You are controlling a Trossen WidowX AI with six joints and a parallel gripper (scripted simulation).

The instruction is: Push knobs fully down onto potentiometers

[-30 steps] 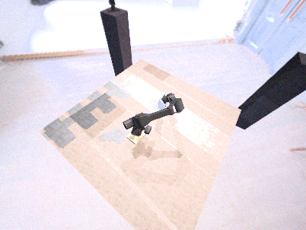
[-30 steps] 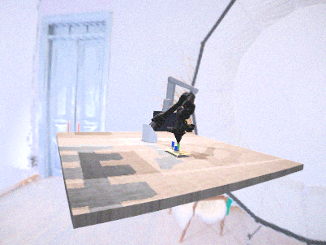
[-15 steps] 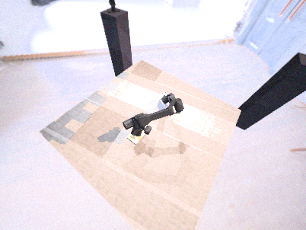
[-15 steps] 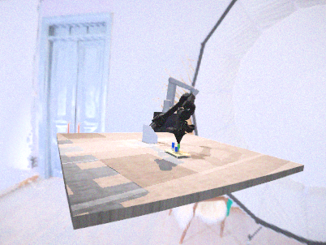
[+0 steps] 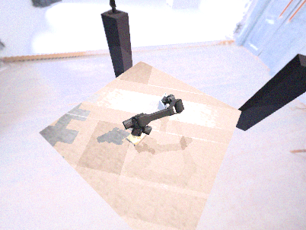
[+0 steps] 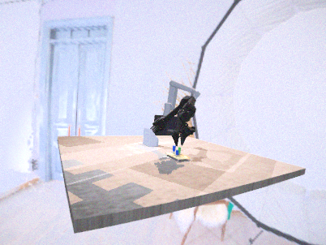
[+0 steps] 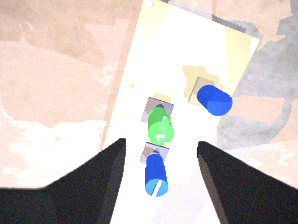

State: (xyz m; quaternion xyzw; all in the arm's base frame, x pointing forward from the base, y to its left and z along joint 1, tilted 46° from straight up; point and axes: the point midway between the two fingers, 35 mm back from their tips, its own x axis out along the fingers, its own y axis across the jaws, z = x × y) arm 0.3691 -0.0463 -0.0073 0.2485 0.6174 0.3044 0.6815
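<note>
My gripper tip is now 2 cm above the green knob. From my gripper tip the other things lie so: blue knob (4 cm behind, 2 cm below).
</note>
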